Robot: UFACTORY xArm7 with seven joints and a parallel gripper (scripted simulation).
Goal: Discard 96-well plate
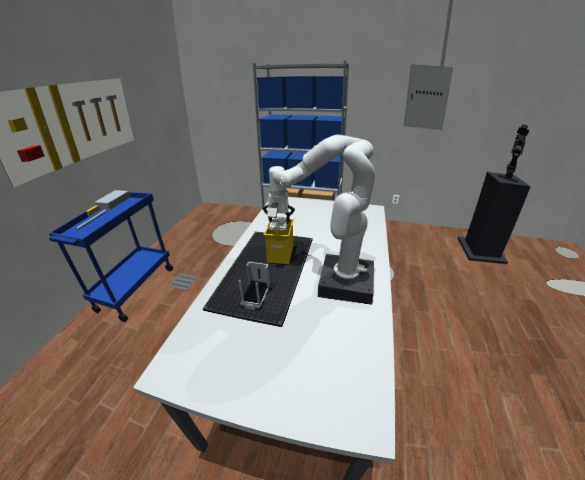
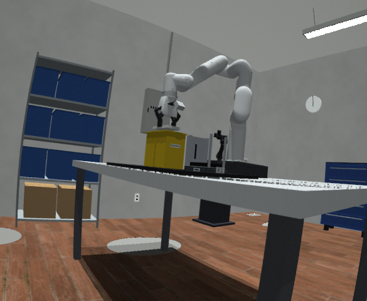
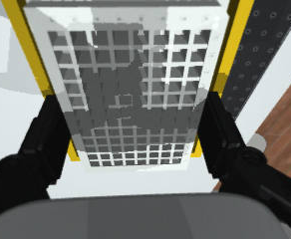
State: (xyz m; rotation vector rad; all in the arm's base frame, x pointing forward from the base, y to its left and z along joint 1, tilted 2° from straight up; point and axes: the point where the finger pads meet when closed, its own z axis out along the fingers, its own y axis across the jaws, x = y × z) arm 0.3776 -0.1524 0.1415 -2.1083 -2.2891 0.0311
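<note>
The white 96-well plate is 1 cm below my hand. Round my hand: yellow plastics bin W1: 13 cm below.
</note>
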